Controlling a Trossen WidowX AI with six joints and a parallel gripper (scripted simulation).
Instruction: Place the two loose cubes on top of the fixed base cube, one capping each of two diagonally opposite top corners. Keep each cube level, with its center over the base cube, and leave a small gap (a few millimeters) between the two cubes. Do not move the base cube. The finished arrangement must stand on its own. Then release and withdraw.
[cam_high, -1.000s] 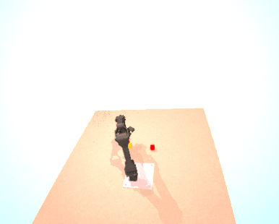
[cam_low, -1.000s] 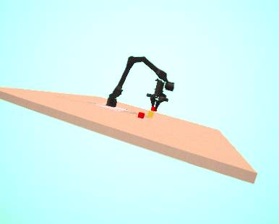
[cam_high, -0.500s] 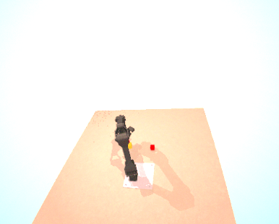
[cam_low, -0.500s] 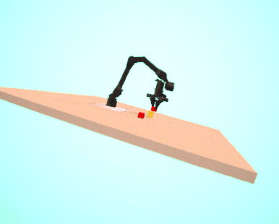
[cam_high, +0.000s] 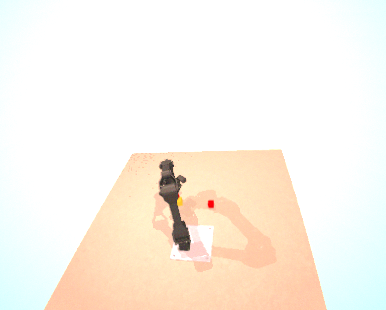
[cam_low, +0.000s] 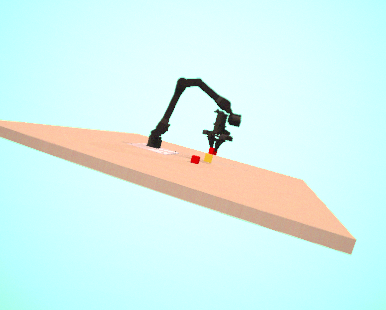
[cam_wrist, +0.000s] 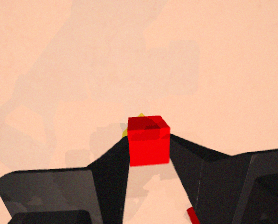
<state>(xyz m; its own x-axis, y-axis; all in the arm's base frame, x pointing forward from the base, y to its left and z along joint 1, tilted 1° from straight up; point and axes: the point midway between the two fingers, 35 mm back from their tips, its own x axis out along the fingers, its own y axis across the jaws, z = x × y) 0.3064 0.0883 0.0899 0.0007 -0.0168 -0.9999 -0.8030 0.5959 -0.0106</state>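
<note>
Right now my gripper tip is 10 mm past the yellow base cube, 20 mm to the left of it and 40 mm above it.
</note>
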